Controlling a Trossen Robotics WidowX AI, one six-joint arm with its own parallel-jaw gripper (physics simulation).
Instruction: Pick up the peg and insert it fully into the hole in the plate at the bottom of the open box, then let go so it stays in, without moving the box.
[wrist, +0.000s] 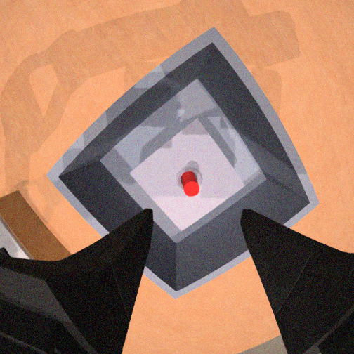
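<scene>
A red peg (190, 185) stands in the round hole of the pale plate (160, 172), its red top end showing and its lower part hidden in the hole. How deep it sits cannot be told exactly. The plate lies on the floor of the open grey box (285, 135), seen from above in the wrist view. My gripper (197, 215) is open, with its two black fingers apart and nothing between them. It is above the box, and the peg shows beyond the gap between the fingertips, not touched by them.
The box's dark walls surround the plate on all sides. A brown block-like object (32, 225) with a pale part beside it shows at the left edge. The orange-tan table top (325, 75) lies around the box, with shadows of the arm on it. A greyish patch shows at the bottom edge.
</scene>
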